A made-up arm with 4 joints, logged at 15 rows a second.
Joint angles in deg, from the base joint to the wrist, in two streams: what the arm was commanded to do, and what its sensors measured. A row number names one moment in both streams.
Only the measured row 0 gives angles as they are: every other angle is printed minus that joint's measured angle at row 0.
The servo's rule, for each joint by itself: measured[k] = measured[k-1] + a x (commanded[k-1-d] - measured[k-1]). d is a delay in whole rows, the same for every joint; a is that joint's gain. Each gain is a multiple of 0.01, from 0.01 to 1. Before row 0 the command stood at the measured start. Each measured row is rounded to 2 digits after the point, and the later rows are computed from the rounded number. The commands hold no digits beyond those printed.
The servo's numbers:
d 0
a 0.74 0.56 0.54 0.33
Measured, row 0:
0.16 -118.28 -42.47 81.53
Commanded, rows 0 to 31:
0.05 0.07 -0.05 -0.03
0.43 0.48 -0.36 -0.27
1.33 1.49 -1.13 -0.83
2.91 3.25 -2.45 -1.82
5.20 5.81 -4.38 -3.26
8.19 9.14 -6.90 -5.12
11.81 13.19 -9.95 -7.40
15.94 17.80 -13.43 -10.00
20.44 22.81 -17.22 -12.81
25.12 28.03 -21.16 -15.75
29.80 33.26 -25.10 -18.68
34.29 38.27 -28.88 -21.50
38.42 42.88 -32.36 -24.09
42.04 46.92 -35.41 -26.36
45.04 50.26 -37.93 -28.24
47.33 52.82 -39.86 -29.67
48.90 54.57 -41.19 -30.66
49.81 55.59 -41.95 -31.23
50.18 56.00 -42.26 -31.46
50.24 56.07 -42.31 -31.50
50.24 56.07 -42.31 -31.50
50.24 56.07 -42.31 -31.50
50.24 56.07 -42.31 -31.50
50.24 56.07 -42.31 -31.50
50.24 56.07 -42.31 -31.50
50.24 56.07 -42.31 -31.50
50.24 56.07 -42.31 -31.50
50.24 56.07 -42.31 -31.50
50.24 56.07 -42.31 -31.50
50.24 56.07 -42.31 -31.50
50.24 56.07 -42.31 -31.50
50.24 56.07 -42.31 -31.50
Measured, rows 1 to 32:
0.04 0.04 -0.03 -0.01
0.33 0.29 -0.21 -0.10
1.07 0.96 -0.71 -0.34
2.43 2.24 -1.65 -0.83
4.48 4.24 -3.12 -1.63
7.23 6.98 -5.16 -2.78
10.62 10.46 -7.75 -4.30
14.56 14.57 -10.82 -6.18
18.91 19.18 -14.28 -8.37
23.51 24.14 -18.00 -10.81
28.16 29.25 -21.83 -13.41
32.70 34.30 -25.64 -16.08
36.93 39.10 -29.27 -18.72
40.71 43.48 -32.59 -21.24
43.91 47.28 -35.47 -23.55
46.44 50.38 -37.84 -25.57
48.26 52.73 -39.65 -27.25
49.41 54.33 -40.89 -28.56
49.98 55.27 -41.63 -29.52
50.17 55.72 -42.00 -30.17
50.22 55.92 -42.17 -30.61
50.23 56.00 -42.25 -30.90
50.24 56.04 -42.28 -31.10
50.24 56.06 -42.30 -31.23
50.24 56.07 -42.31 -31.32
50.24 56.07 -42.31 -31.38
50.24 56.07 -42.31 -31.42
50.24 56.07 -42.31 -31.45
50.24 56.07 -42.31 -31.47
50.24 56.07 -42.31 -31.48
50.24 56.07 -42.31 -31.49
50.24 56.07 -42.31 -31.49

